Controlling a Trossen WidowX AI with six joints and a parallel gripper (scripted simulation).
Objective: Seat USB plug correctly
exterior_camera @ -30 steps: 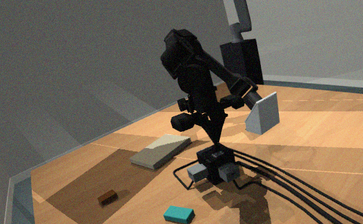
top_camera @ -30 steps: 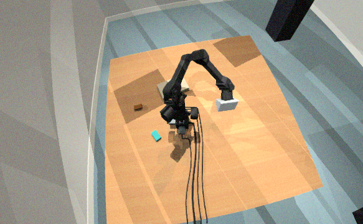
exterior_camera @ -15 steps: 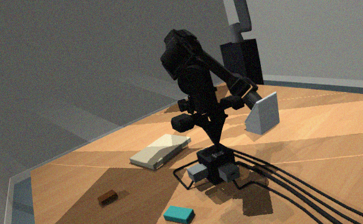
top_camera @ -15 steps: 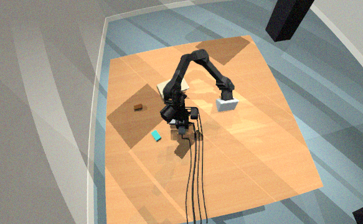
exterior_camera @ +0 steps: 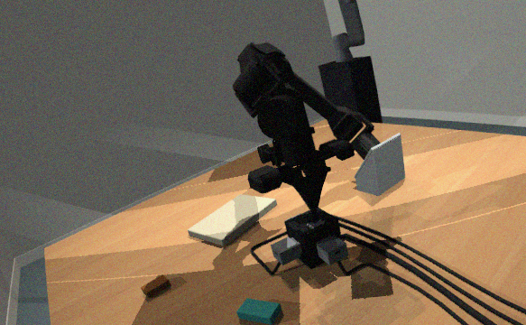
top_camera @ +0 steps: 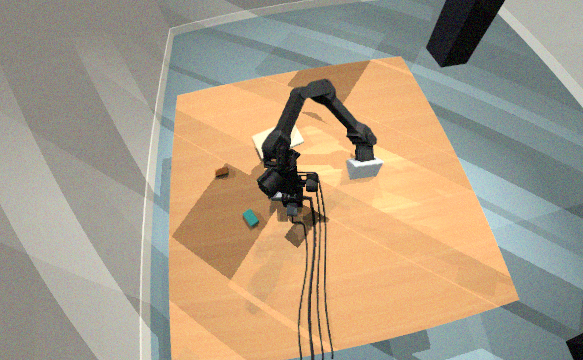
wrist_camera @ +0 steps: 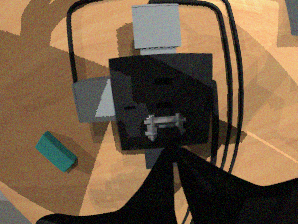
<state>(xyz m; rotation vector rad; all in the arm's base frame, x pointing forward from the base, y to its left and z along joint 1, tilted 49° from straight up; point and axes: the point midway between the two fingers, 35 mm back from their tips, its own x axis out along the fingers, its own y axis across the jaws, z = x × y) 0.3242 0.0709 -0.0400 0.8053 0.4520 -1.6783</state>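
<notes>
Now: the USB socket 4 cm below my gripper tip. Also, from my gripper tip: cream slab (31 cm to the right, 10 cm below); brown block (27 cm ahead, 21 cm to the right, 10 cm below); teal block (18 cm ahead, 2 cm to the left, 10 cm below).
</notes>
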